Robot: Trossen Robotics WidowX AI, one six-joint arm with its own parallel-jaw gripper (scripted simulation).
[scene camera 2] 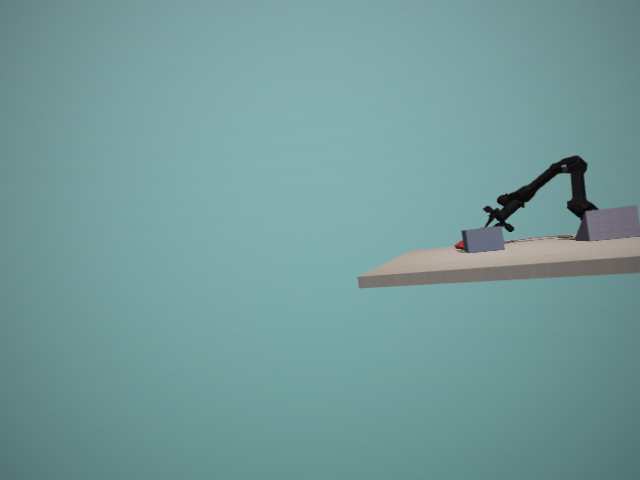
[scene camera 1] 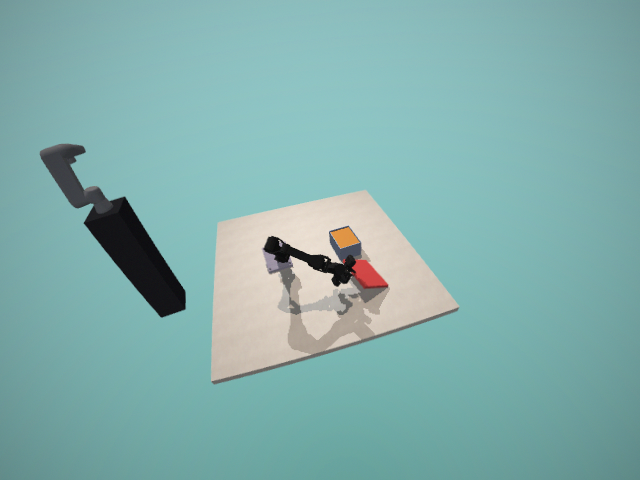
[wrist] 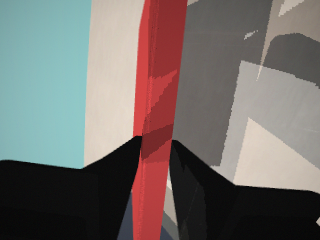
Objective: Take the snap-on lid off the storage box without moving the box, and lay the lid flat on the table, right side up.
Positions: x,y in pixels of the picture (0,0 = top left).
Labels:
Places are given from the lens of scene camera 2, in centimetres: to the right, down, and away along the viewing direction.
storage box (scene camera 2: 491,238): 77, -1, 133

